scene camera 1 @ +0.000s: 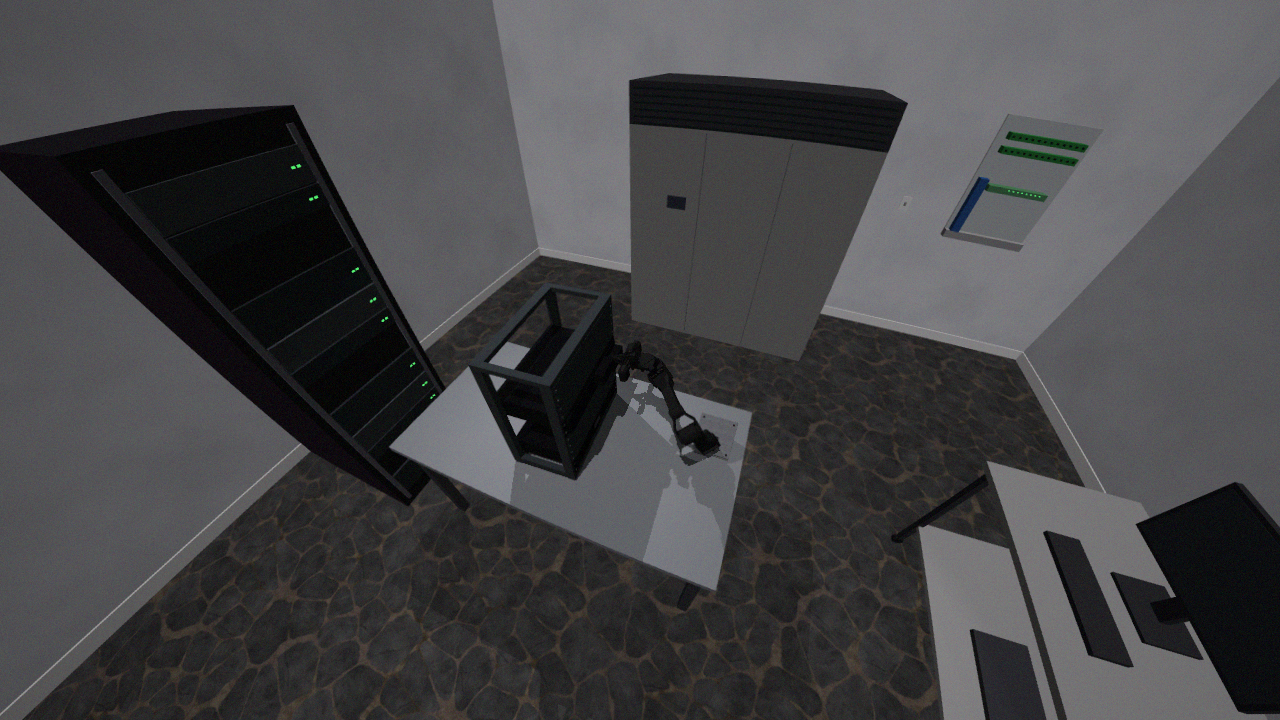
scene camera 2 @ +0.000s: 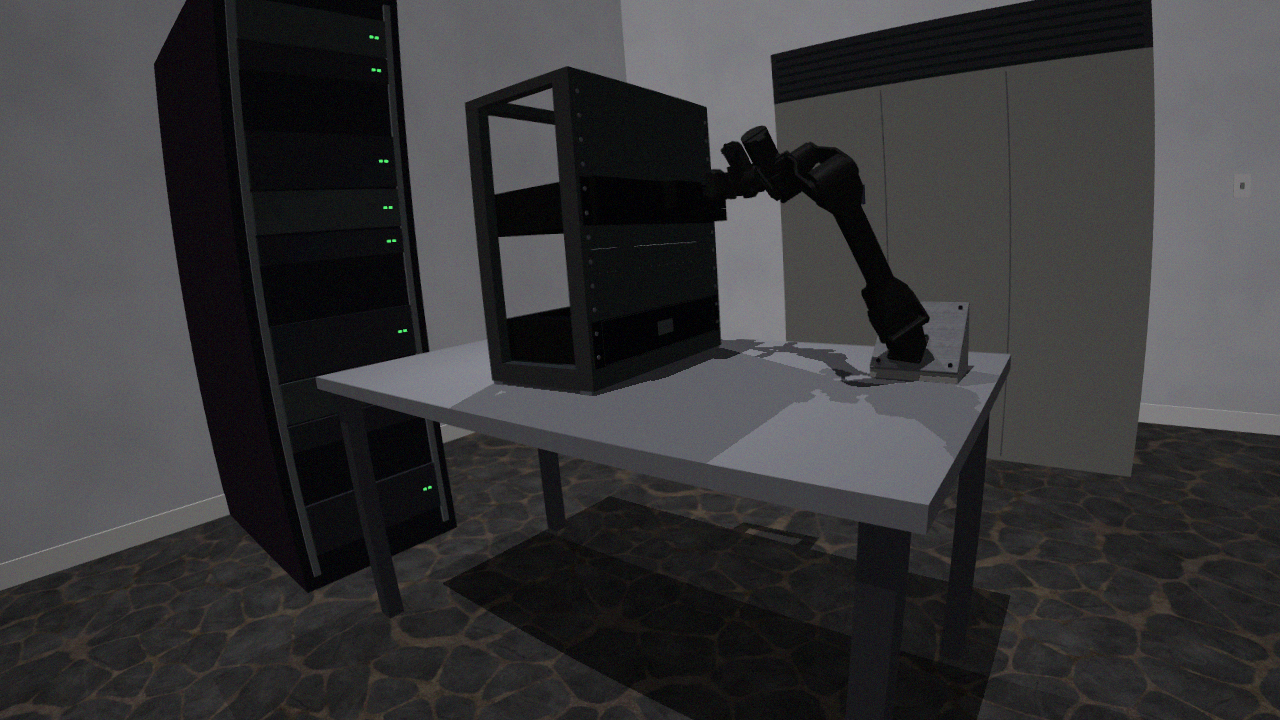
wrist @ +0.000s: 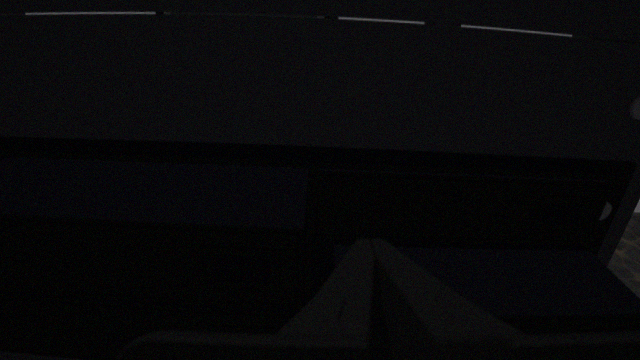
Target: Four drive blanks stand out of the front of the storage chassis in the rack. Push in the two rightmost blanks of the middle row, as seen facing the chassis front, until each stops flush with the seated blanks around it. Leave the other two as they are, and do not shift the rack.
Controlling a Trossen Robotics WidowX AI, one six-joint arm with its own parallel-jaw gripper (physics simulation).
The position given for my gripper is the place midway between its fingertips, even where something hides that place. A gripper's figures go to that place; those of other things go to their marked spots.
Labels:
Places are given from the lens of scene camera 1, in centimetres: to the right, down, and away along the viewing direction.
my gripper (scene camera 1: 611,357): -12, -1, 141
rack (scene camera 1: 564,386): -24, 8, 110

